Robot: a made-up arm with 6 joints. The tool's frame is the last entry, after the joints. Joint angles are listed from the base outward. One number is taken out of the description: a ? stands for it. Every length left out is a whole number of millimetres.
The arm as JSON. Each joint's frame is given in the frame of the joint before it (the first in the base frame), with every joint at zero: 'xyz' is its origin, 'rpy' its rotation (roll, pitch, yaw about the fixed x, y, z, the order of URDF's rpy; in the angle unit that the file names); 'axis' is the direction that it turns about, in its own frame. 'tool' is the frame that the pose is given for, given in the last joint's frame.
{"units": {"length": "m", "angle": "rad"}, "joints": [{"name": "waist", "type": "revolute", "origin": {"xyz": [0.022, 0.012, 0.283], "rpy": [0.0, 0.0, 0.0]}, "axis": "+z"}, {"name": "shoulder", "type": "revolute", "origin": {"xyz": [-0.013, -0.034, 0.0], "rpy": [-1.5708, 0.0, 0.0]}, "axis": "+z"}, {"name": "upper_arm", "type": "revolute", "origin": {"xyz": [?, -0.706, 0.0], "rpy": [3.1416, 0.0, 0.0]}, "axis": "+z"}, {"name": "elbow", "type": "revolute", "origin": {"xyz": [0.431, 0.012, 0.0], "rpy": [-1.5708, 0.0, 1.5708]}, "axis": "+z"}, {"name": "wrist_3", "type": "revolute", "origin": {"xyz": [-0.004, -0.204, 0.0], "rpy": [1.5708, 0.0, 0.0]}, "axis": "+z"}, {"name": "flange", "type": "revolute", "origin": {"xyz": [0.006, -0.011, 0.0], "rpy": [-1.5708, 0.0, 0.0]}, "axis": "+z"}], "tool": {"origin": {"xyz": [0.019, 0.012, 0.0], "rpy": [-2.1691, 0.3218, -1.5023]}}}
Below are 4 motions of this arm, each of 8 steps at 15 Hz.
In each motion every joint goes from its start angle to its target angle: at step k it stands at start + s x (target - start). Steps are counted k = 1, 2, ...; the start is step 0. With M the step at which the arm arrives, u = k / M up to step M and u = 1 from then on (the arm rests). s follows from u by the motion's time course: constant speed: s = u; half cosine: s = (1 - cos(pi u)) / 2; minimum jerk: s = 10 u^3 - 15 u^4 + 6 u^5.
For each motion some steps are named. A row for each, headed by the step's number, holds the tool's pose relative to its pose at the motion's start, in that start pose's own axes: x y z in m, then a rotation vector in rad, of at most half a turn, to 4 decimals.
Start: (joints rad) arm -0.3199 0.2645 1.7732 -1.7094 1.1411 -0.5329
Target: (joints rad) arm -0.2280 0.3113 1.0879 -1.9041 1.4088 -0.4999
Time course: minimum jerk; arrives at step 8
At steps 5, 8:
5: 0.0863 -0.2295 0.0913 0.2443 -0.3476 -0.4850
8: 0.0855 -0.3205 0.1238 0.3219 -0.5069 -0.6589

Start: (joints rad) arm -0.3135 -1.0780 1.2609 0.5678 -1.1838 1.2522
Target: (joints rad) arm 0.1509 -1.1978 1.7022 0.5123 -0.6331 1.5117
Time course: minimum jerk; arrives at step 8
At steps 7, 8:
7: -0.1723 0.3762 -0.4023 0.0809 0.8034 -0.4005
8: -0.1778 0.3829 -0.4074 0.0757 0.8175 -0.4050

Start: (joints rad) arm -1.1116 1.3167 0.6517 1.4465 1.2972 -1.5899
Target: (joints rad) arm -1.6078 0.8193 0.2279 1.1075 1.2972 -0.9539
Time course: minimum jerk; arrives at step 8
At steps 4, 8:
4: -0.2194 -0.2805 -0.0746 0.1726 -0.1694 -0.4197
8: -0.5018 -0.4454 -0.1816 0.2655 -0.2793 -0.9023

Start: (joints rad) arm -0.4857 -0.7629 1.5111 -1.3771 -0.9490 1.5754
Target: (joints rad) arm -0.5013 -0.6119 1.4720 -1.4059 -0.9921 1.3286
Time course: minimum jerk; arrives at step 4
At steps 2, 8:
2: -0.0256 0.0664 -0.0602 0.0209 0.1468 0.1538
8: -0.0578 0.1290 -0.1216 0.0377 0.2996 0.3027

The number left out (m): -0.027
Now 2 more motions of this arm.
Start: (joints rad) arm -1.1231 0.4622 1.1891 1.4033 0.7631 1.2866
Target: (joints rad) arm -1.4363 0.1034 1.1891 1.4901 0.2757 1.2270
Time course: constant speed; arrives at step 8
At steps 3, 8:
3: 0.0562 0.0063 -0.1616 -0.1407 -0.2286 0.1199
8: 0.2245 -0.0137 -0.3799 -0.4307 -0.5720 0.2946

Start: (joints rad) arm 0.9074 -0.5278 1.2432 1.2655 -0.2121 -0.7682
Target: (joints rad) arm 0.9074 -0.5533 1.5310 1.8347 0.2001 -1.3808
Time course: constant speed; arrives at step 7
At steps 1, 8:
1: -0.0034 -0.0309 0.0143 0.0909 -0.0148 -0.0033
8: -0.0494 -0.1980 0.0646 0.4681 -0.1942 0.0687

